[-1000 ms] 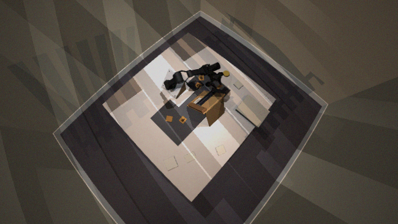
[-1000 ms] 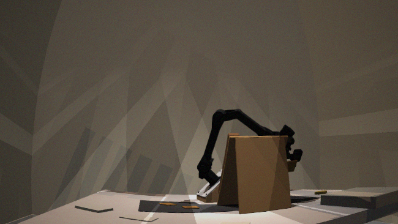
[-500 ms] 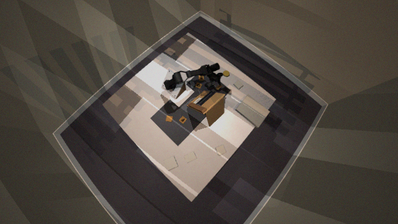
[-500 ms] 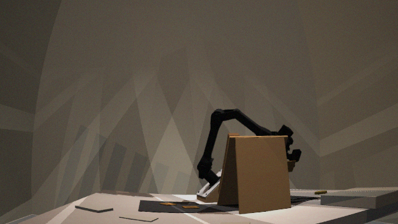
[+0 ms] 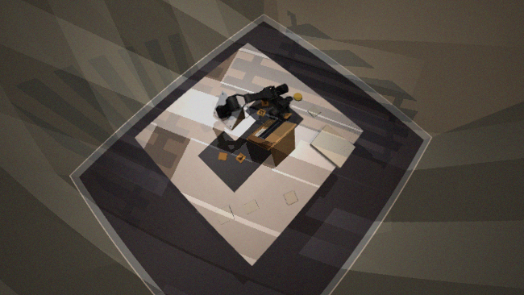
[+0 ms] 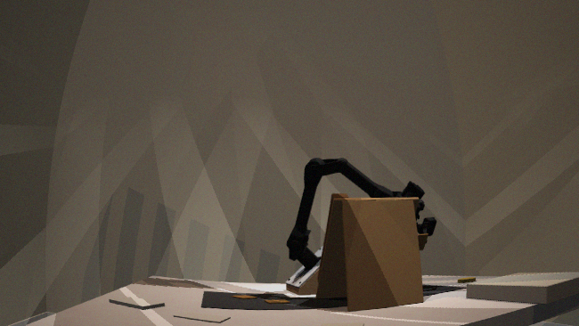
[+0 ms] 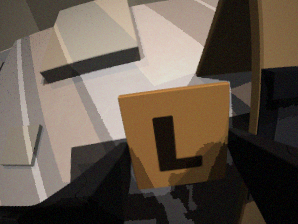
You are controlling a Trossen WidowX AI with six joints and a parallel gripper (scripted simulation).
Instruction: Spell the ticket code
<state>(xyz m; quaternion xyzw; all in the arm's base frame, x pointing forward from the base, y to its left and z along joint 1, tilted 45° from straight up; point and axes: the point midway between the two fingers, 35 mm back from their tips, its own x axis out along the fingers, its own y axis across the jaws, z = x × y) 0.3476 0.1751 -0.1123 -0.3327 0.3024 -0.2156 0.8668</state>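
Right now the white ticket is 180 mm to the right of my gripper tip, 90 mm behind it and 80 mm below it. Round my gripper tip: yellow object: 280 mm to the left, 150 mm below, 50 mm behind; letter tile: right at my gripper tip; dark mat: 220 mm to the right, 170 mm behind, 160 mm below.
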